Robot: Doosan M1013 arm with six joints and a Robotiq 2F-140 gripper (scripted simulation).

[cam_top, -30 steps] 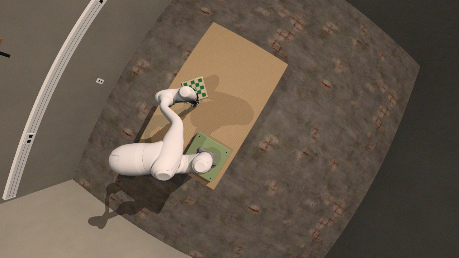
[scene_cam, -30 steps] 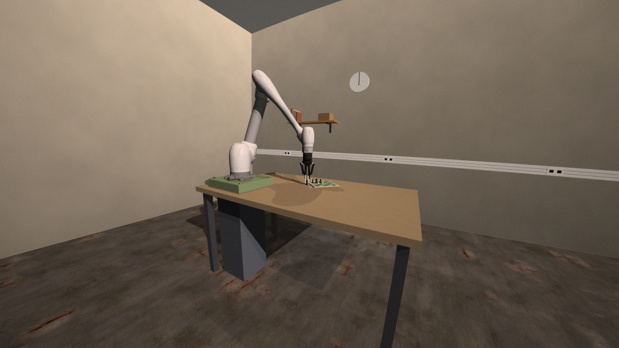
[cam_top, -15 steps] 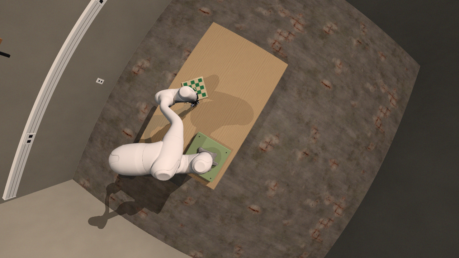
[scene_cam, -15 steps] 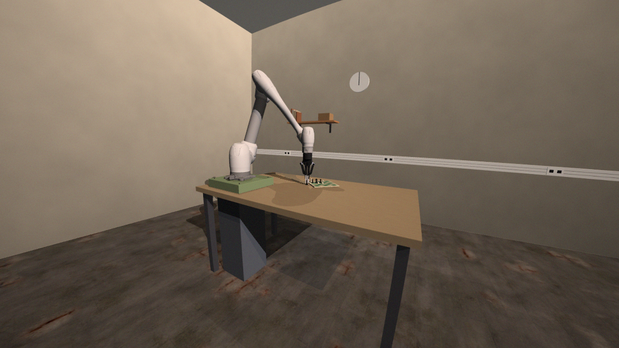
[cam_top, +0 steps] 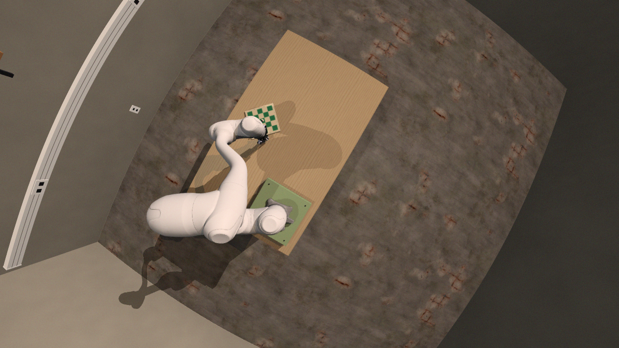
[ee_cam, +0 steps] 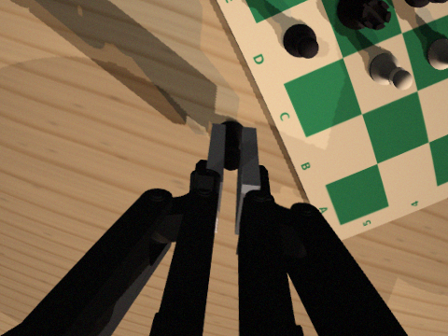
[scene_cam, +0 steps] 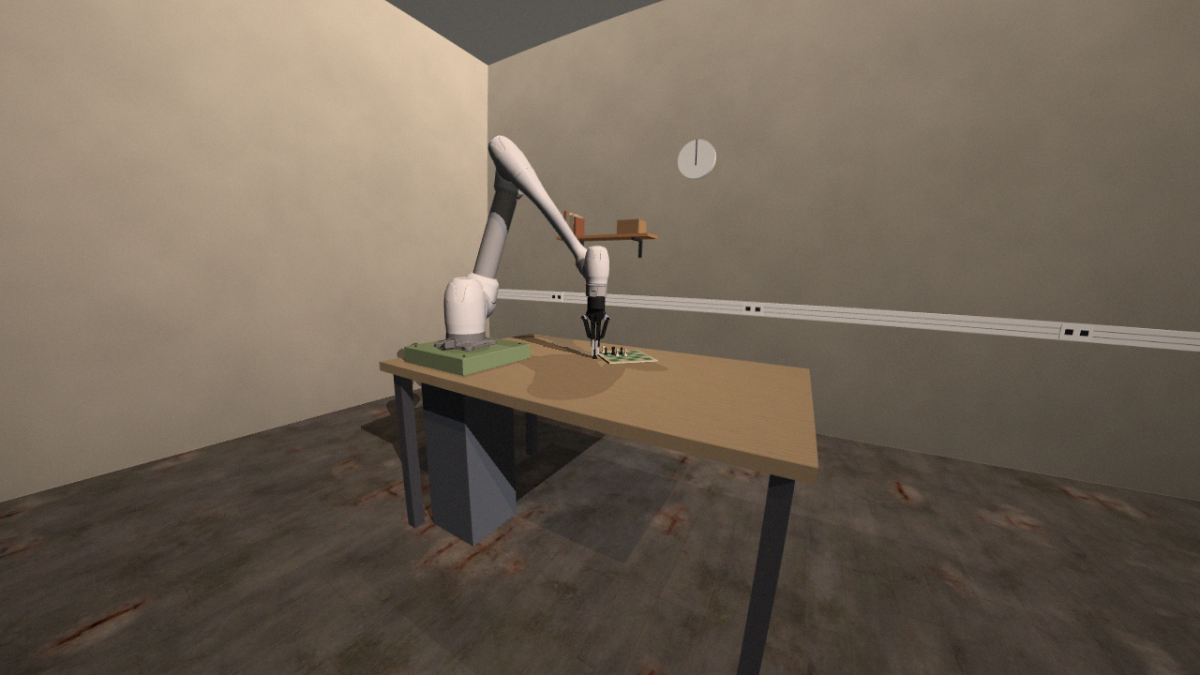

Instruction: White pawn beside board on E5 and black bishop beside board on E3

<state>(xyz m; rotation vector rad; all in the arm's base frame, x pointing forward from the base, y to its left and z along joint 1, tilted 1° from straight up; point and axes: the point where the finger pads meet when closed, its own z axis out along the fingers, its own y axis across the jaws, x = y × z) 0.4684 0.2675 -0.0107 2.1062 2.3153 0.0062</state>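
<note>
My hand is 11 cm short of the chessboard, 8 cm to the right of it and 5 cm above it.
</note>
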